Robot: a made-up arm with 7 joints.
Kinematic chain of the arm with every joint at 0, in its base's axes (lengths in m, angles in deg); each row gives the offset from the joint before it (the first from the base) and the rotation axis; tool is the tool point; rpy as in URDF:
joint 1: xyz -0.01 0 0.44 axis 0 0.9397 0.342
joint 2: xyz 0.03 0 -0.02 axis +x
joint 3: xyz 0 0.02 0.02 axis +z
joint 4: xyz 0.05 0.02 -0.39 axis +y
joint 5: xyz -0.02 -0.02 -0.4 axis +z
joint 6: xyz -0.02 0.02 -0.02 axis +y
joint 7: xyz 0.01 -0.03 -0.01 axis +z
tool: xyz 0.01 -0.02 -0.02 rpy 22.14 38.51 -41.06
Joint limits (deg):
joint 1: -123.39..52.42
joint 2: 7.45..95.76
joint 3: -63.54..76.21
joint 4: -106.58..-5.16
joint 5: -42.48..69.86
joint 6: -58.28..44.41
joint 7: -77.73..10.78
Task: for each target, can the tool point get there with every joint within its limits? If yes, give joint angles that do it. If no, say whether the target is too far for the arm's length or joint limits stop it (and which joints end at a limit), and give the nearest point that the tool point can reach.
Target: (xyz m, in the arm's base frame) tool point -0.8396 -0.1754 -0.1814
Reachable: no: too far | nearest point -0.6301 -0.0657 -0.1368 | short by 0.241 m
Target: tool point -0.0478 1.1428 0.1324
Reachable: no: too far | nearest point -0.0373 0.8149 0.2147 | short by 0.338 m
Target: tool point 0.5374 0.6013 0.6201
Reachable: yes | joints -72.23 76.31 -28.17 -12.84 52.55 0.37 -70.07
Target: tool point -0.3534 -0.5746 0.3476
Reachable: no: joint limits stop it (at a limit: joint 1, joint 2, joint 3, joint 4, joint 5) | nearest point -0.0039 -0.5386 0.5388 | short by 0.400 m
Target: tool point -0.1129 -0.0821 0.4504
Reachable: no: joint limits stop it (at a limit: joint 1, joint 2, joint 4, joint 6, joint 7) | nearest point -0.0029 -0.4955 0.5810 | short by 0.447 m
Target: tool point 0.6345 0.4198 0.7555
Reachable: yes | joints -88.21 65.70 -28.51 -20.73 -17.09 -34.36 -55.56
